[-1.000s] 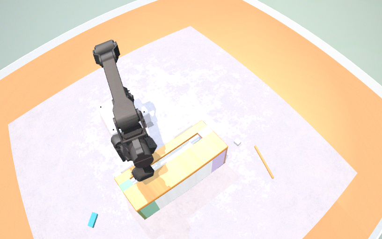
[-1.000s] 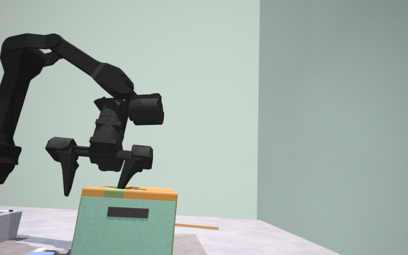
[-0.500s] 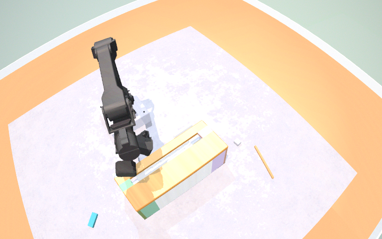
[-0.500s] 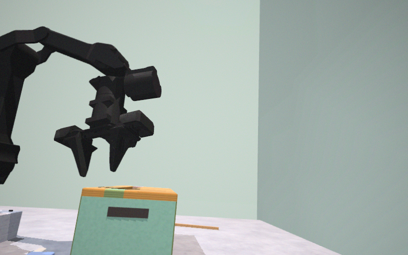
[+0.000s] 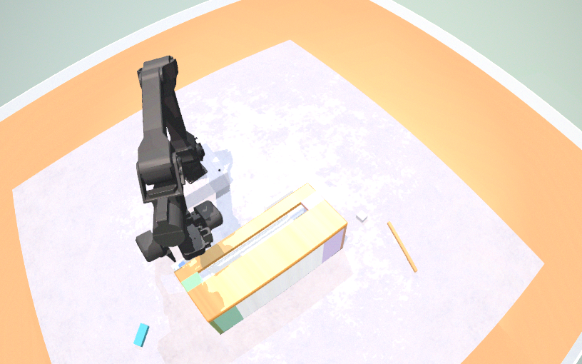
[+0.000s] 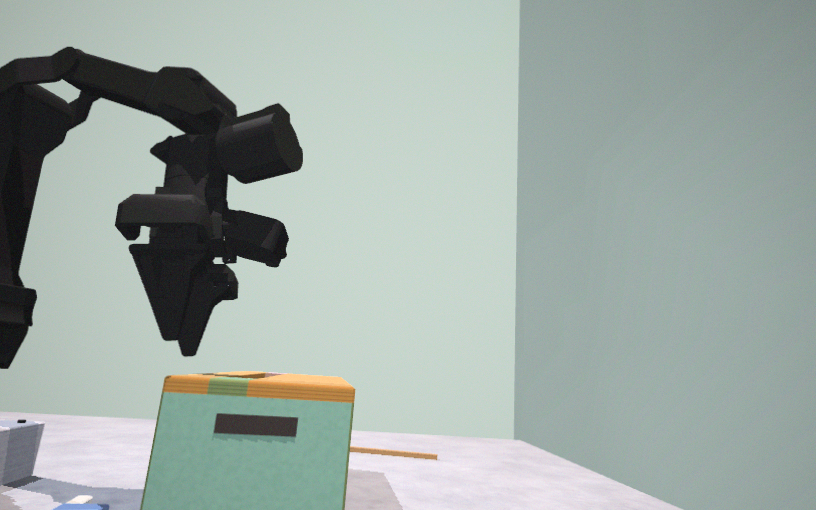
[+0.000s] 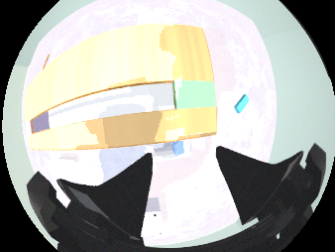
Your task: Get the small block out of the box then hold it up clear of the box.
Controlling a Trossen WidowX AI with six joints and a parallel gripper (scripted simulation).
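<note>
My gripper tip is 130 mm above the blue block, 40 mm past it and 30 mm to the left of it. The rest, counted from my gripper tip: thin orange stick (440 mm to the left, 280 mm ahead, 150 mm below).
</note>
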